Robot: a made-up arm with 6 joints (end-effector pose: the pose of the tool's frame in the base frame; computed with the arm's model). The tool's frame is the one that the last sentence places.
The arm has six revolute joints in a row. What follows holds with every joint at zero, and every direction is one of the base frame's. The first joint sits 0.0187 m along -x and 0.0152 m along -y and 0.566 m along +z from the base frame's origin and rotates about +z. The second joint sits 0.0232 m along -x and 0.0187 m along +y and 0.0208 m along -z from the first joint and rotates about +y. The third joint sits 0.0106 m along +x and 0.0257 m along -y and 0.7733 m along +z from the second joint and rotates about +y. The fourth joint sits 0.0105 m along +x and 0.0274 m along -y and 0.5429 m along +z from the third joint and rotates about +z. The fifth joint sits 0.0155 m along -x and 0.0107 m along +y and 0.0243 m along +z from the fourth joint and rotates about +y. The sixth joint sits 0.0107 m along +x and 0.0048 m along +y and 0.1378 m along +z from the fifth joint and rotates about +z. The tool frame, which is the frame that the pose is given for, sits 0.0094 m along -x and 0.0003 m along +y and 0.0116 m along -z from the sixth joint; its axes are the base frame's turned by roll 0, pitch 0 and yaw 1.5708 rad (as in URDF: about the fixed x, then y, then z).
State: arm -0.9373 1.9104 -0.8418 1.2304 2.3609 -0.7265
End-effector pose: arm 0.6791 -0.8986 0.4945 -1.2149 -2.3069 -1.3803
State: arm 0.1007 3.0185 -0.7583 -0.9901 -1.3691 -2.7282
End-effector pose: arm 0.5330 0.1301 -0.5756 -1.3054 0.0775 -0.6599
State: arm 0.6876 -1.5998 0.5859 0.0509 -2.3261 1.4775
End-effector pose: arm -0.9748 -0.8445 0.7032 -2.8538 -1.2270 -0.3140
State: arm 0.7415 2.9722 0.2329 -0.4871 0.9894 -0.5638
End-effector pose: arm -0.0117 -0.0887 -0.8452 0.2828 -2.3664 1.2190
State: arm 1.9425 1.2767 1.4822 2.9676 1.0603 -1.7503
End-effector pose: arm -0.3569 0.9660 0.2208 -0.7018 -1.6568 -0.9474
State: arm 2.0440 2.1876 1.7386 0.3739 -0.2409 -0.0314
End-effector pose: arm -0.0507 0.1255 -0.4250 -0.2286 2.7543 -0.6834
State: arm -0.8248 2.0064 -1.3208 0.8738 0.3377 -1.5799
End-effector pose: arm 0.7467 -0.8291 0.7281 0.5048 0.7851 0.1268
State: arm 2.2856 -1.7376 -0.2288 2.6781 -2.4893 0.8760
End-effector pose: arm 0.8688 -0.9085 0.3314 -0.5570 0.4754 1.8156
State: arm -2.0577 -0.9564 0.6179 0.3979 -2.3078 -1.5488
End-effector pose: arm 0.3581 0.8173 1.4269 -2.0368 -1.7243 -0.4069
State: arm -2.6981 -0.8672 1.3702 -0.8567 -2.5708 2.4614
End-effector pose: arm 0.3809 0.1234 1.4886 1.4802 1.7160 0.7087
